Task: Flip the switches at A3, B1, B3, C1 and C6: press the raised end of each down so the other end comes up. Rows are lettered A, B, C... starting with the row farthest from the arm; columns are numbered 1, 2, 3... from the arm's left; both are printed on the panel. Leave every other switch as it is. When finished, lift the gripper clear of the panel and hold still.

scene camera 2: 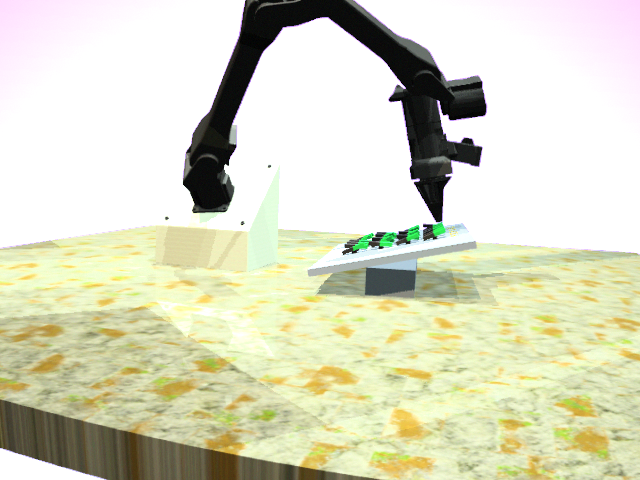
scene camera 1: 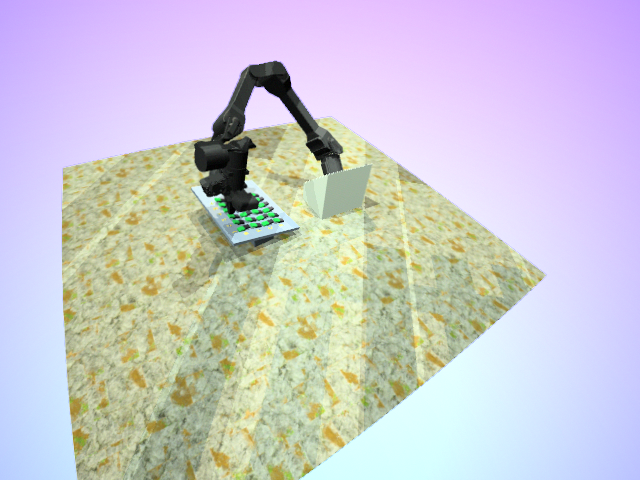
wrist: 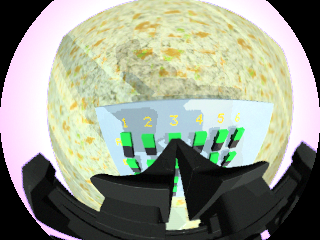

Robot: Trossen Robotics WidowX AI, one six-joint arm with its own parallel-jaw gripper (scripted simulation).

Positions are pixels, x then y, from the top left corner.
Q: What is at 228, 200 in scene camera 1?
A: My gripper.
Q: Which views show my gripper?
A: Scene camera 2, scene camera 1 and the wrist view: all of them.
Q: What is my gripper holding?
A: Nothing.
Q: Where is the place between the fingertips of my gripper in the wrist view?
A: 175, 141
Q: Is my gripper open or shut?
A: Shut.
